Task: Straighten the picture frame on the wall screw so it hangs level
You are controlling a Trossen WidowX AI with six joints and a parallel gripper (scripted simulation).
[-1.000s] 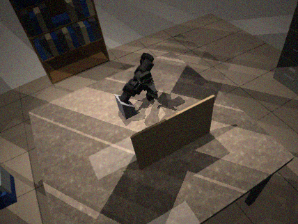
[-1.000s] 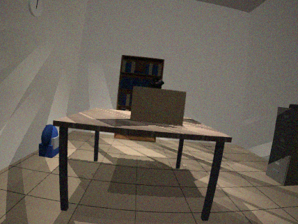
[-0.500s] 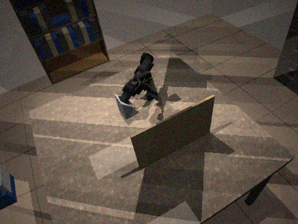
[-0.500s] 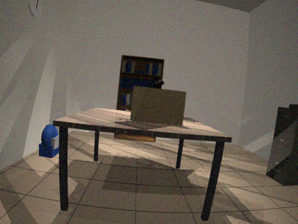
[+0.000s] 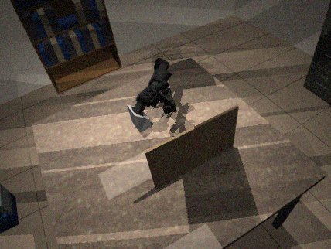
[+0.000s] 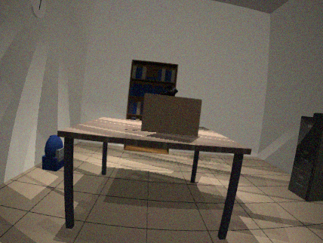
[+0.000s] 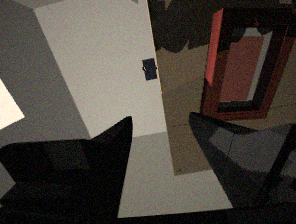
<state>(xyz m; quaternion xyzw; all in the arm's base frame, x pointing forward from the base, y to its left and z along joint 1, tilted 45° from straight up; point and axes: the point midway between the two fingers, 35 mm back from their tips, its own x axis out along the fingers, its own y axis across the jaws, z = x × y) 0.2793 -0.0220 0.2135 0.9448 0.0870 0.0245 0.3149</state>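
Now: the picture frame 12 cm ahead of my gripper tip, 2 cm to the left of it and 16 cm below it. From my gripper tip the other things lie so: wall panel (13 cm ahead, 3 cm to the left, 17 cm below).
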